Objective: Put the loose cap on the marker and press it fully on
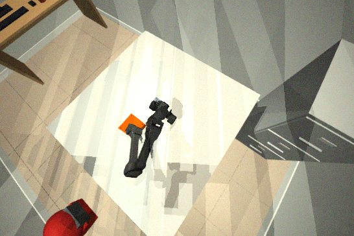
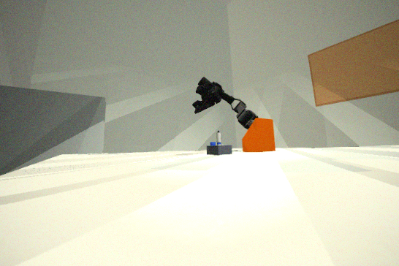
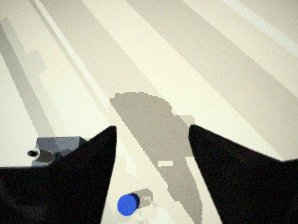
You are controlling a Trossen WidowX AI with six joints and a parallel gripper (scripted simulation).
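Right now my gripper tip is 50 mm past the blue cap, 50 mm to the right of it and 180 mm above it. Also, from my gripper tip: holder block 30 mm ahead, 160 mm to the left, 190 mm below.
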